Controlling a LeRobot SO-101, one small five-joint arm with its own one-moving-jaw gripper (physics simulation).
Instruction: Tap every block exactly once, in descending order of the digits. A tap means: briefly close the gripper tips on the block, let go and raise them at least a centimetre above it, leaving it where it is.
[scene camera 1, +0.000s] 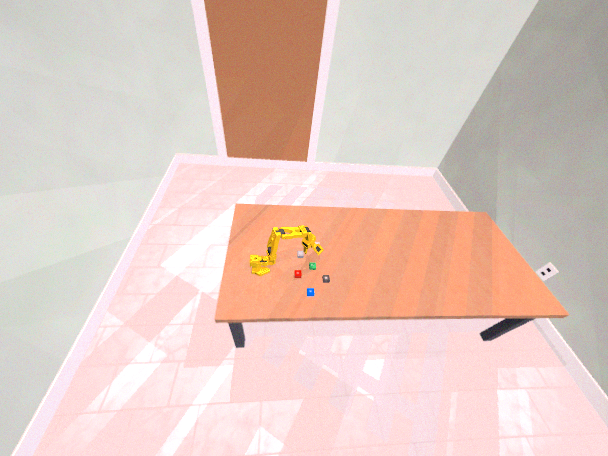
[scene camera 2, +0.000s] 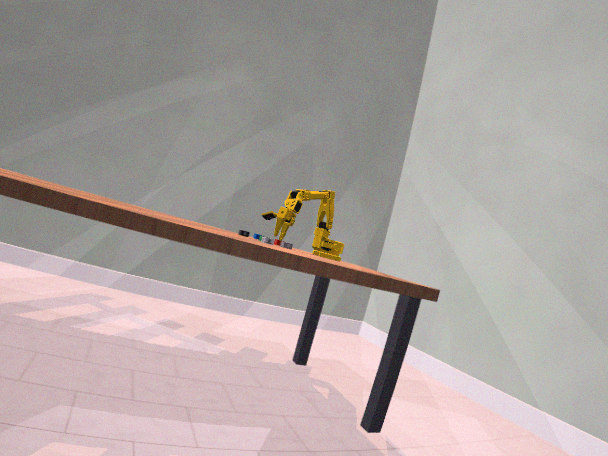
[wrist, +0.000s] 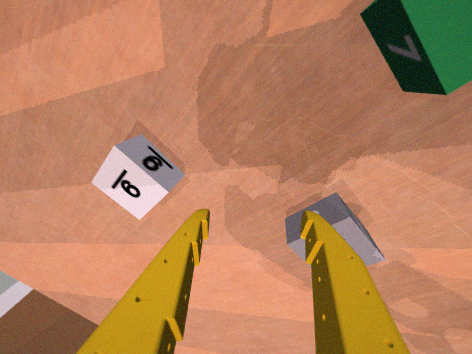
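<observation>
My gripper (scene camera 1: 306, 251) (scene camera 2: 279, 238) (wrist: 256, 215) is open, its jaws a moderate gap apart with bare table between them; it hangs above the table. A white block (scene camera 1: 317, 244) (wrist: 137, 175) lies left of the jaws in the wrist view; its barred digit reads 9 if the bar is an underline. A grey block (scene camera 1: 300, 254) (wrist: 357, 237) lies beyond the right jaw, which partly covers it. A green block (scene camera 1: 312, 266) (wrist: 440, 40) shows at the wrist view's upper right, its side mark perhaps a 7. Red (scene camera 1: 298, 274), dark grey (scene camera 1: 326, 279) and blue (scene camera 1: 310, 292) blocks have unreadable digits.
The wooden table (scene camera 1: 400, 260) (scene camera 2: 165, 230) carries the arm near its left end in scene camera 1. The arm's base (scene camera 1: 260, 265) (scene camera 2: 327, 249) stands left of the blocks there. The table's edge shows at the wrist view's lower left.
</observation>
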